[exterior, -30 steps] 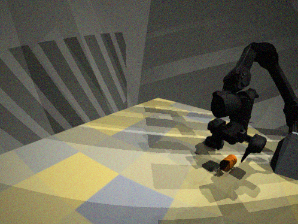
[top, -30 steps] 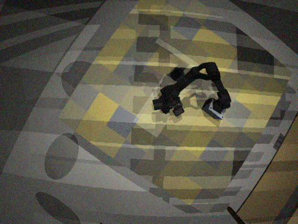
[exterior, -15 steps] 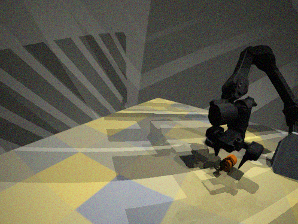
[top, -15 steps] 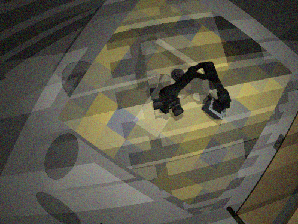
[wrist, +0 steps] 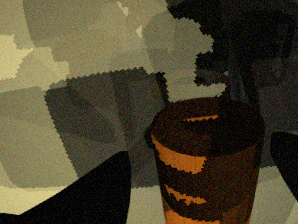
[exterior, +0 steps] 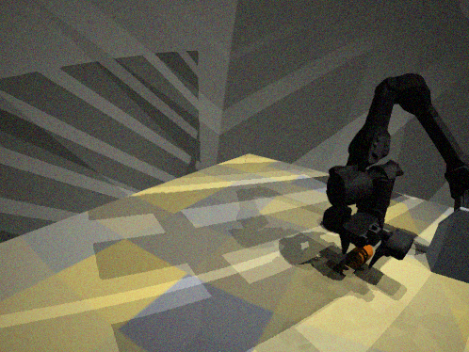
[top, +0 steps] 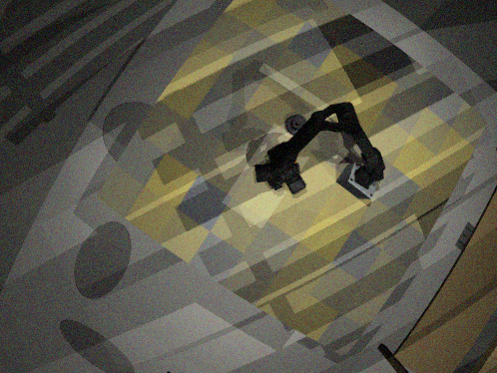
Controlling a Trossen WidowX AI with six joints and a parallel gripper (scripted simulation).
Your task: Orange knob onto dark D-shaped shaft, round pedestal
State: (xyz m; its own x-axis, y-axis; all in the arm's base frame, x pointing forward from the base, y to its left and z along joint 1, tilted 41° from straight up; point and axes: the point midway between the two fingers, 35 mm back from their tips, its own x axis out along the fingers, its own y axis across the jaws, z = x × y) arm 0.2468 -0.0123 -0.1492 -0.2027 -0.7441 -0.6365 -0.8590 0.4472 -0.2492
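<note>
Right now the orange knob is 1 cm to the right of my gripper tip and 1 cm above it. The rest, counted from my gripper tip: round dark pedestal 17 cm to the right, 5 cm ahead, 2 cm above.
</note>
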